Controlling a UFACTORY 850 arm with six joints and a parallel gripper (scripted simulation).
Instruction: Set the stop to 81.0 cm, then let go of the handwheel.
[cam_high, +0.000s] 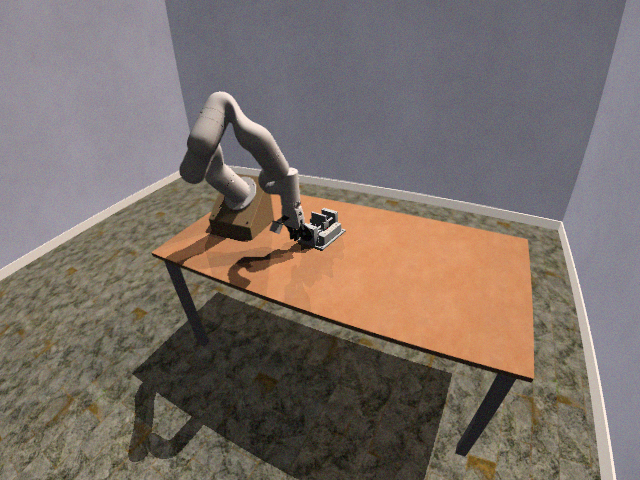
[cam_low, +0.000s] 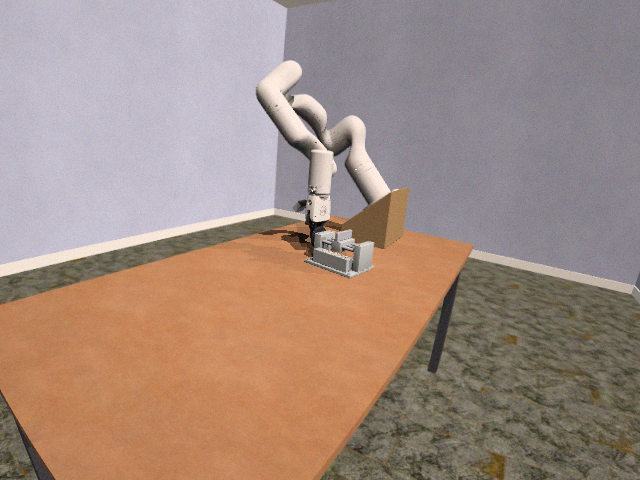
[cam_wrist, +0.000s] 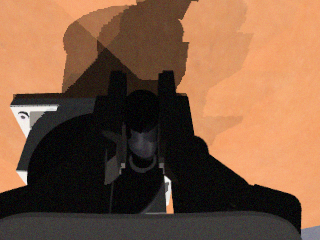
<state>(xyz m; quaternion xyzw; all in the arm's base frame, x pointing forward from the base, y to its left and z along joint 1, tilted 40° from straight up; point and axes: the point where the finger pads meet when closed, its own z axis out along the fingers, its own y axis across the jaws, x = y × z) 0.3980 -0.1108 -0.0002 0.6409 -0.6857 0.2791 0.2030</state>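
Now: hand 2 cm to the right of the handwheel and 1 cm short of it. The rest, counted from my hand: grey stop fixture (15 cm to the left, 5 cm ahead, 1 cm above).
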